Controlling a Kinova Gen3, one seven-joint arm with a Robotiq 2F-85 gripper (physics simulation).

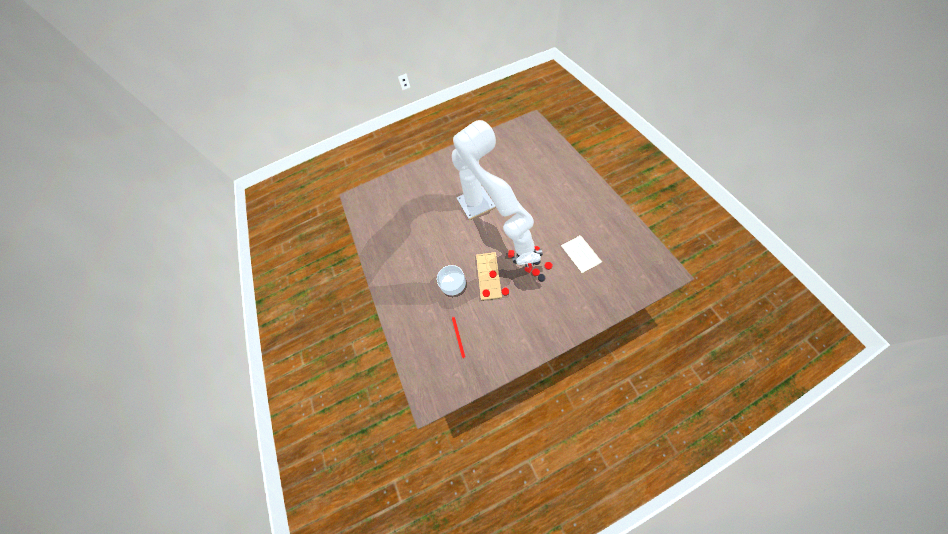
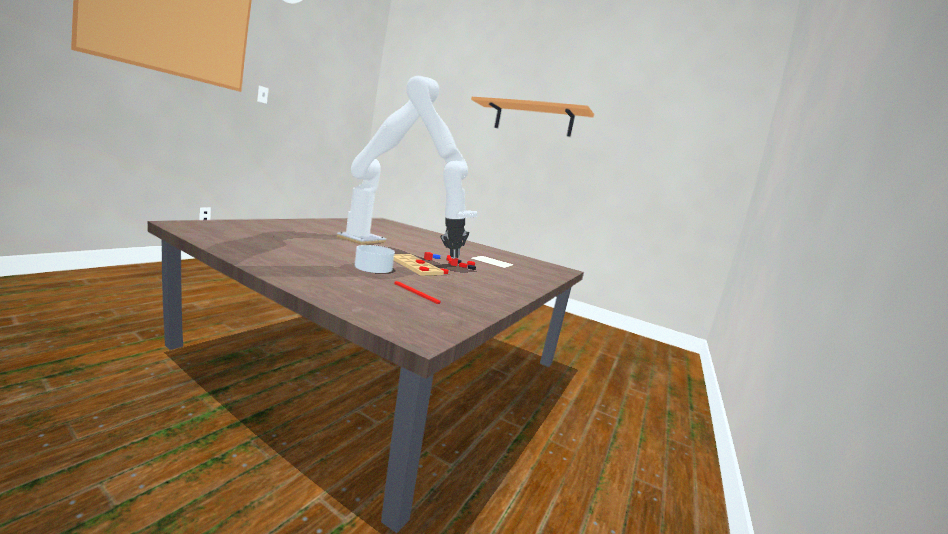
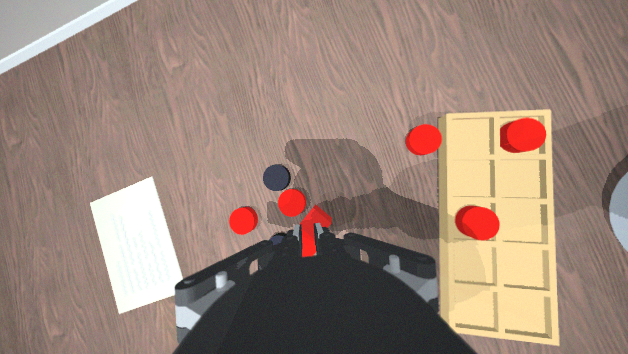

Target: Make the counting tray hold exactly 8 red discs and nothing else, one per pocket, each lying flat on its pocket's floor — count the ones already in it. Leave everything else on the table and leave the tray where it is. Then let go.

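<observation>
My gripper [image 1: 528, 266] [image 2: 454, 254] [image 3: 308, 233] points down at the loose pieces beside the tray, shut on a red disc seen edge-on as a narrow red strip between the pads. A red block [image 3: 320, 215] lies right by the fingertips. The pale wooden tray [image 1: 485, 258] [image 3: 444, 270] has two columns of pockets. One red disc [image 1: 486, 293] [image 3: 525, 135] is in a far corner pocket, another [image 1: 492, 273] [image 3: 479, 223] in the column nearer me; whether they lie flat is unclear. Loose red discs [image 3: 424, 139] [image 3: 292, 202] [image 3: 243, 220] lie on the table. The gripper hides some pieces.
A dark disc [image 1: 541, 277] [image 3: 276, 177] lies near the loose red ones; another dark disc [image 3: 278, 238] is partly hidden. A blue piece [image 2: 436, 256] lies behind the gripper. A pale bowl [image 1: 451, 280] [image 2: 374, 258], red stick [image 1: 458, 336] [image 2: 417, 292] and white sheet [image 1: 581, 254] [image 3: 135, 245] also rest there.
</observation>
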